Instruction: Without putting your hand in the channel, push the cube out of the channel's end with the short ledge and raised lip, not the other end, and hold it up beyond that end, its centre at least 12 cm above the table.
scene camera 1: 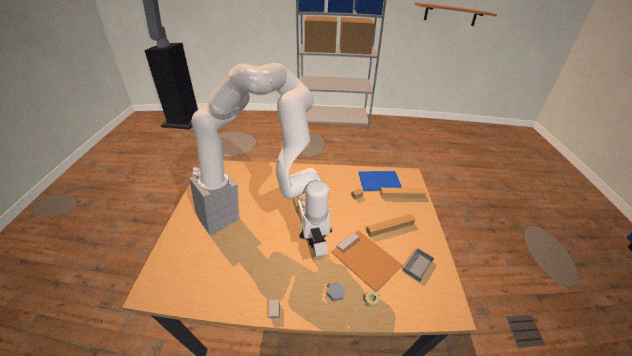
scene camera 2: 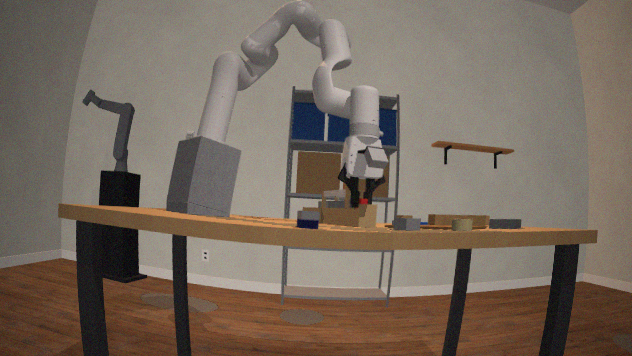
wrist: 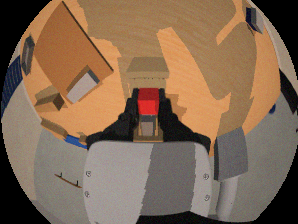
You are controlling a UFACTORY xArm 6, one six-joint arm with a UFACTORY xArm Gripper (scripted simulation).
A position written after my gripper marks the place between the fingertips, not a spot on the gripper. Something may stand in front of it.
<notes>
I see my gripper (scene camera 2: 360, 207), a blue mat (scene camera 1: 370, 180), a brown board (scene camera 1: 373, 265) and a tan channel (wrist: 151, 72).
The brown board also shows in the wrist view (wrist: 67, 56). My gripper shows as well in scene camera 1 (scene camera 1: 315, 244) and in the wrist view (wrist: 148, 96).
</notes>
